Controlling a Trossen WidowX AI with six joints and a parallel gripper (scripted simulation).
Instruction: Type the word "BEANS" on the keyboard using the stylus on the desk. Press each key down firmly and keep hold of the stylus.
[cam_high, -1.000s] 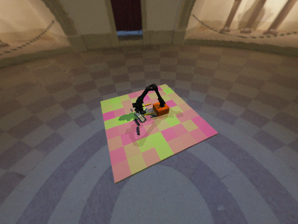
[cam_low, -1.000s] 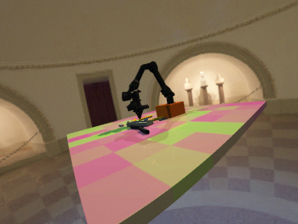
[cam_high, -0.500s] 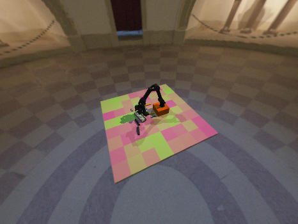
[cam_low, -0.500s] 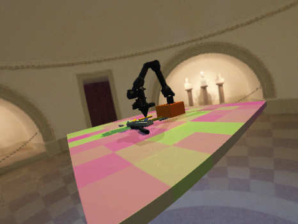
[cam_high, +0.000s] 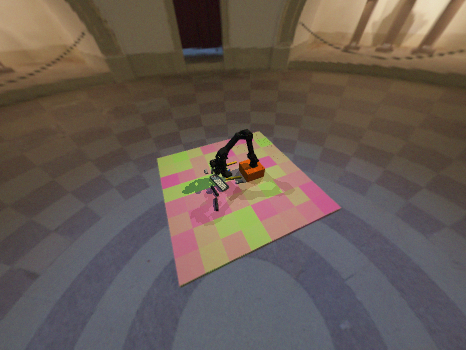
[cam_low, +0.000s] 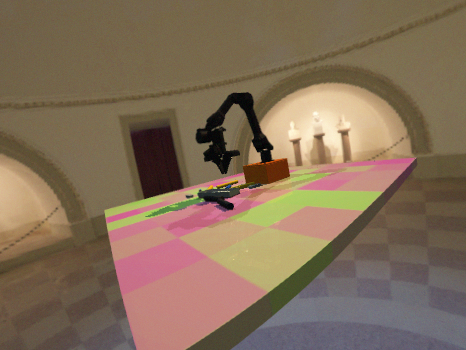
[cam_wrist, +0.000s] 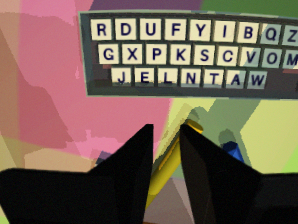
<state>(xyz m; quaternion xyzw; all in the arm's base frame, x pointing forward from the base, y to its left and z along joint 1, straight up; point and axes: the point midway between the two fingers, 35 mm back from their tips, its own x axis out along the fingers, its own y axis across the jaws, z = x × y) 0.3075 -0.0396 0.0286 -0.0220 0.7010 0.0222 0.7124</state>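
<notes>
The blue stylus lies 130 mm behind my gripper tip, 120 mm to the right of it and 90 mm below it. From my gripper tip the other things lie so: small grey object 60 mm ahead, 240 mm to the right, 90 mm below; then dark blue-tipped pen 30 mm behind, 260 mm to the right, 90 mm below.
</notes>
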